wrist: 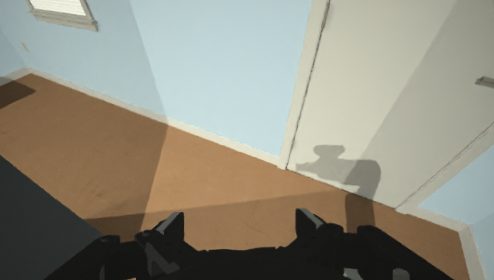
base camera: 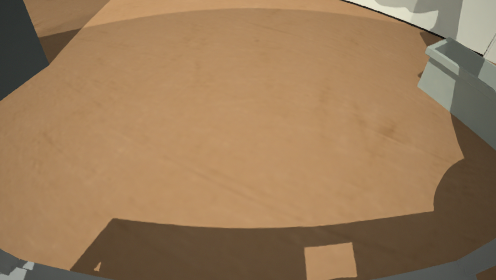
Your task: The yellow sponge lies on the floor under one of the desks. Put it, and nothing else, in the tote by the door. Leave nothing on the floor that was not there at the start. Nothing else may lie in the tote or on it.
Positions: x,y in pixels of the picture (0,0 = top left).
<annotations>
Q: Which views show my gripper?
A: The wrist view only.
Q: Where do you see a door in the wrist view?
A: At 386,107
</annotations>
